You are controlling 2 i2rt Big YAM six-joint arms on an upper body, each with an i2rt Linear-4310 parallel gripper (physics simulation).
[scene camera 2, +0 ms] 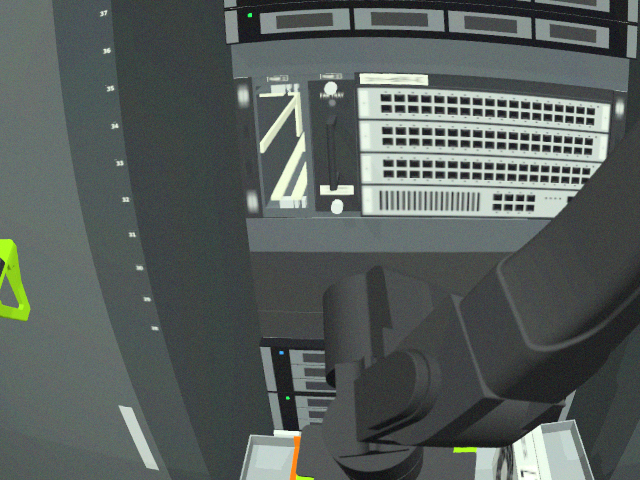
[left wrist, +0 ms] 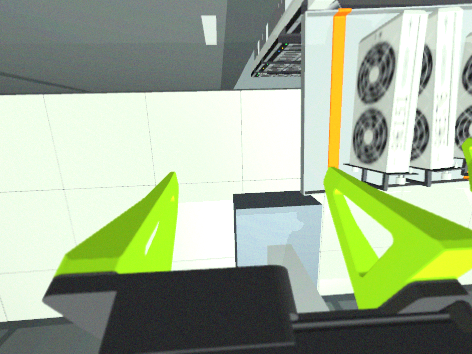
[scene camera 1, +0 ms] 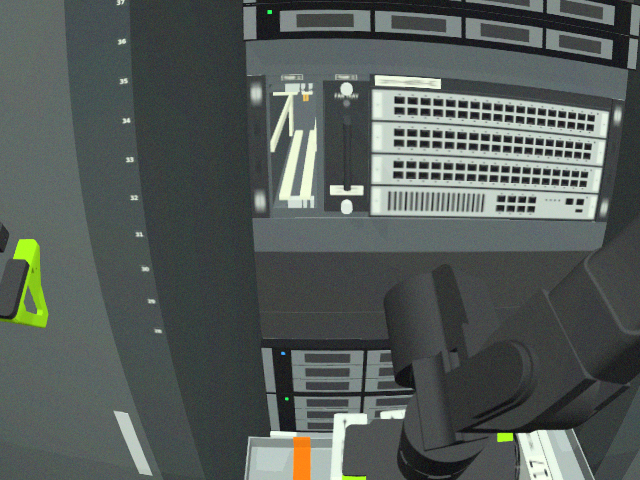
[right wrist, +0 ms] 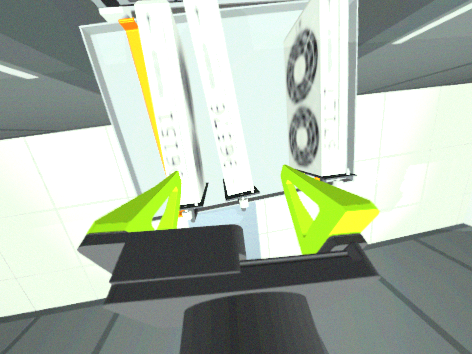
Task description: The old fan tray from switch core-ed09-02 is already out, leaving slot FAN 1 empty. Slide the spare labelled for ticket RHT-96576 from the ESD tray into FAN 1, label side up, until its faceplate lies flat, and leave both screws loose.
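The empty FAN 1 slot (scene camera 1: 292, 165) (scene camera 2: 289, 165) shows cream rails inside, at the switch's left end. The spare labelled 96576 (left wrist: 445, 75) (right wrist: 220, 100) stands on edge in the grey ESD tray (scene camera 1: 248, 457) (left wrist: 320, 75) (right wrist: 107, 90), label up, between the 96151 spare (left wrist: 407, 100) (right wrist: 162, 90) and a third spare (right wrist: 332, 100). My right gripper (right wrist: 231, 173) is open and low over the tray; its fingertips appear either side of the 96576 spare's near end, with no contact visible. Its arm hides most spares in the scene views. My left gripper (left wrist: 252, 176) is open and empty, left of the tray.
A black fan tray (scene camera 1: 359, 144) (scene camera 2: 346, 144) fills the slot beside FAN 1. Switch line cards (scene camera 1: 488, 144) (scene camera 2: 480, 144) lie right of it. An orange strap (scene camera 1: 301, 459) (left wrist: 337, 90) (right wrist: 145, 90) crosses the ESD tray. A blue-grey box (left wrist: 277, 230) shows below the tray in the left wrist view.
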